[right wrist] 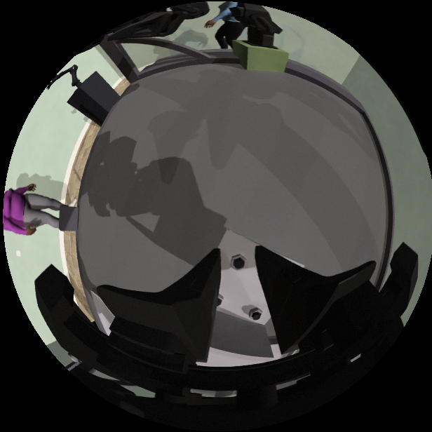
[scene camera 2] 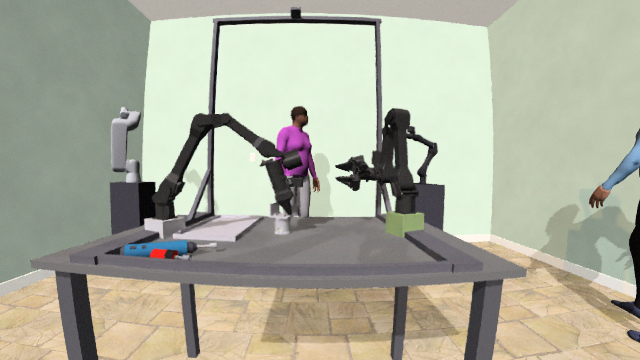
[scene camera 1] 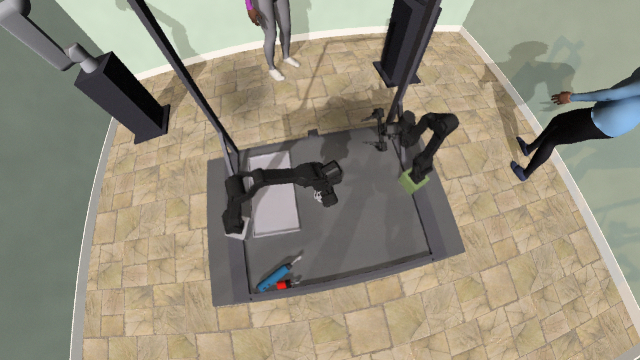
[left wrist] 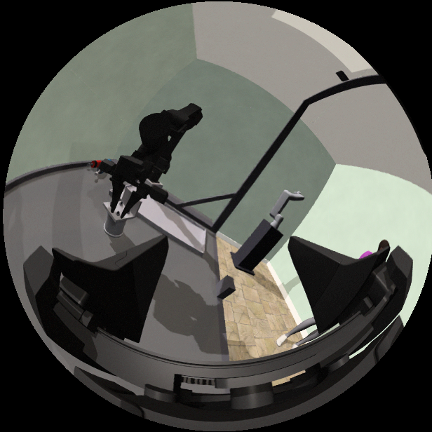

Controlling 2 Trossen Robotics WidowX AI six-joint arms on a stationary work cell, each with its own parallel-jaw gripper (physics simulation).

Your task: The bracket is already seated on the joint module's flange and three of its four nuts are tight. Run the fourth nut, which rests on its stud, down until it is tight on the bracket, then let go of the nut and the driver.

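Frame: origin at the left arm's base, x right, y ahead, z up, level; millimetres.
Where they show: left gripper, fingertip midpoint: (scene camera 2: pixel 335 172) (scene camera 1: pixel 361 131); right gripper, fingertip midpoint: (scene camera 2: pixel 290 214) (scene camera 1: pixel 328 188); left arm's base, link origin: (scene camera 2: pixel 404 212) (scene camera 1: pixel 416 176); right arm's base, link origin: (scene camera 2: pixel 165 218) (scene camera 1: pixel 236 226).
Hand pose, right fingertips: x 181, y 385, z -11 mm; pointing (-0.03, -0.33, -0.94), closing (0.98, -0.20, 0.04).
Observation:
Each offset is from my right fingertips to the top centre of the thing. "spot": to the spot under its first point.
The white bracket (scene camera 1: pixel 317 196) (scene camera 2: pixel 274 209) (left wrist: pixel 131 194) (right wrist: pixel 237 287) sits on top of the pale, upright cylindrical joint module @(dx -1, dy +31, dz +7 mm) (scene camera 2: pixel 282 227) (left wrist: pixel 114 229). In the right wrist view one nut (right wrist: pixel 238 261) shows between and just beyond the right fingertips, another nut (right wrist: pixel 255 314) shows nearer, and a third is partly hidden by a finger. The fourth cannot be made out. My right gripper (right wrist: pixel 237 252) (left wrist: pixel 116 215) points down at the bracket, fingers slightly apart, open and holding nothing. My left gripper (scene camera 1: pixel 366 132) (scene camera 2: pixel 337 173) (left wrist: pixel 230 242) is wide open and empty, raised far from the bracket.
A blue driver-like tool @(spot: dx -212, dy +411, dz -27 mm) (scene camera 1: pixel 274 278) (scene camera 2: pixel 160 248) and a red tool @(dx -261, dy +373, dz -33 mm) (scene camera 1: pixel 283 285) (scene camera 2: pixel 164 254) lie at the table's front left corner. A flat white tray @(dx +154, dy +231, dz -51 mm) (scene camera 1: pixel 275 212) (scene camera 2: pixel 220 227) lies below the right arm. A green block @(dx -182, dy -384, dz +11 mm) (scene camera 1: pixel 410 184) (scene camera 2: pixel 404 224) (right wrist: pixel 265 60) is under the left arm's base.

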